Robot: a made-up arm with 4 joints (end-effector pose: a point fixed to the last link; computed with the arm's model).
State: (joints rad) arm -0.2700 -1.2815 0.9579 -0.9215
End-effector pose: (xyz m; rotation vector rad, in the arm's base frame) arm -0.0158 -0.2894 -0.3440 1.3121 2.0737 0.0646
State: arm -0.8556 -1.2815 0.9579 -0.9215
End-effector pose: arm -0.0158 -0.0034 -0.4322 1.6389 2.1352 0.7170
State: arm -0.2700 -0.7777 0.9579 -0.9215
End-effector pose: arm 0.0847 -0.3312 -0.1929 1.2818 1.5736 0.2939
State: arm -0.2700 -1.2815 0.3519 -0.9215
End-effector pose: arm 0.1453 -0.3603 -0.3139 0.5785 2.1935 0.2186
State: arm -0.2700 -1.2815 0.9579 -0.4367
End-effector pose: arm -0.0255 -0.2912 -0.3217 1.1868 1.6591 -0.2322
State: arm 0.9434 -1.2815 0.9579 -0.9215
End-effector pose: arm -0.0158 -0.5043 0.2069 0.5213 1.5712 -1.0195
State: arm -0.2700 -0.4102 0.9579 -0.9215
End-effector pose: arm 0.1031 -0.3673 -0.0626 1.2261 1.2074 0.4332
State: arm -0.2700 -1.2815 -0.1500 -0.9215
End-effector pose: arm 0.2846 -0.3416 -0.2656 -0.0304 2.1679 0.3278
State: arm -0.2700 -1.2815 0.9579 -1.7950
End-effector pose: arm -0.0156 -0.2635 -0.3782 -1.3725 -2.6589 -0.7250
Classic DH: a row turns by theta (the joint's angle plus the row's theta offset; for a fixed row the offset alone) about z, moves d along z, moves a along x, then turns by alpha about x. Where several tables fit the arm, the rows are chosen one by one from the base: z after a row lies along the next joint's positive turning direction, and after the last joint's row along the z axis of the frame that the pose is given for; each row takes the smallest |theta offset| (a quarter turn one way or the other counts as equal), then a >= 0, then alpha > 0; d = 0 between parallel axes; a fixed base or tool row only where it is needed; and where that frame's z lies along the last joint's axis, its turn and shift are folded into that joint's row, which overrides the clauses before.
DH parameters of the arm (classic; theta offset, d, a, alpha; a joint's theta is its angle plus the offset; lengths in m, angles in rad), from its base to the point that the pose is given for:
base (fixed): -1.5708 0.0863 0 1.5708
joint 1: -1.5708 0.27 0.0638 -1.5708
joint 2: 0 0.155 -0.3461 -1.5708
joint 3: 0 0.3333 -0.0406 1.5708
joint 4: -1.5708 0.285 0.0395 1.5708
tool (fixed): 3.1416 0.0319 0 0

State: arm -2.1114 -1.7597 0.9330 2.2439
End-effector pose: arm -0.2234 0.5159 0.0268 1.5406 0.5821 -0.9021
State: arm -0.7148 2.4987 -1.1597 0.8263
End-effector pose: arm -0.8686 0.0761 -0.3652 -1.1248 -1.9355 -2.0392
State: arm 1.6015 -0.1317 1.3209 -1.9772
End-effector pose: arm 0.1162 -0.0195 0.3748 -0.0526 1.9734 -0.3630
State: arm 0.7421 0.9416 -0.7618 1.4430
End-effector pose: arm -0.5375 0.0730 0.6948 -1.2935 -2.1664 1.1212
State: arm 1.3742 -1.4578 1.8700 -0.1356
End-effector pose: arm -0.1858 -0.3761 0.1593 0.5025 0.0329 -1.4375
